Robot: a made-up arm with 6 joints. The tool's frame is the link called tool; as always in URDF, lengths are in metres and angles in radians.
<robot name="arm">
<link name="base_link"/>
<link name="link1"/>
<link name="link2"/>
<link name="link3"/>
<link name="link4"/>
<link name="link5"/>
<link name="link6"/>
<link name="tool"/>
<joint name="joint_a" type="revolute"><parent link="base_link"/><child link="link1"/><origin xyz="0.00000 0.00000 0.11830" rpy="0.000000 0.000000 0.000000"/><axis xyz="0 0 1"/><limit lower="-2.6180" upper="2.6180"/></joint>
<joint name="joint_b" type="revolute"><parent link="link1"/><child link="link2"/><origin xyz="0.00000 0.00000 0.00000" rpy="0.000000 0.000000 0.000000"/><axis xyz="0.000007 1 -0.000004"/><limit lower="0.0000" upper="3.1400"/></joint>
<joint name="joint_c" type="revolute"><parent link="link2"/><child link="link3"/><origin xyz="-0.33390 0.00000 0.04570" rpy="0.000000 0.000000 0.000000"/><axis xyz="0.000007 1 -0.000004"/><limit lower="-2.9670" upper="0.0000"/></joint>
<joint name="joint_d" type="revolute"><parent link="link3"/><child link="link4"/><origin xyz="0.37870 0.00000 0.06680" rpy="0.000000 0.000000 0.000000"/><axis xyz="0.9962 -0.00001 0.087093"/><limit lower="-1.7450" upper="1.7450"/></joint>
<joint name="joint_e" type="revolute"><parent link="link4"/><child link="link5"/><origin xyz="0.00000 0.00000 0.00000" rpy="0.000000 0.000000 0.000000"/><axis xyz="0.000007 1 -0.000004"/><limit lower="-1.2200" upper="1.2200"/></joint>
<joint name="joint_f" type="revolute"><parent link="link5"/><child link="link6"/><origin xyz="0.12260 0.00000 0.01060" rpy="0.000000 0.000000 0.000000"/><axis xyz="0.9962 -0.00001 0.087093"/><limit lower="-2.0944" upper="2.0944"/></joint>
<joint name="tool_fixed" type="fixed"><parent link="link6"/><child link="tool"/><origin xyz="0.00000 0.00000 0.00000" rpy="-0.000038 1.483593 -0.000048"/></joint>
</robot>
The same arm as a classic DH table. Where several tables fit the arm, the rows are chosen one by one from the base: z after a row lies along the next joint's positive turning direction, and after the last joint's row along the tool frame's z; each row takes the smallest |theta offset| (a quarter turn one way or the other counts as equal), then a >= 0, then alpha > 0; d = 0 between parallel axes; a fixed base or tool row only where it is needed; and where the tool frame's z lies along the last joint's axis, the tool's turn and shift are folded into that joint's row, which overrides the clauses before.
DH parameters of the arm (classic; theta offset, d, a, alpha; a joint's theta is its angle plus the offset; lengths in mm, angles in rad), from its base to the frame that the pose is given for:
joint_a: 0 118.3 0 -1.5708
joint_b: 0.136 0 -337 0
joint_c: 1.3476 0 -33.6 1.5708
joint_d: 0 383.1 0 -1.5708
joint_e: 0 0 0.1 1.5708
joint_f: 0 123.1 0 0
Joint limits (rad, base to tool): -2.618..2.618 0..3.14 -2.967..0 -1.745..1.745 -1.22..1.22 -2.0944..2.0944

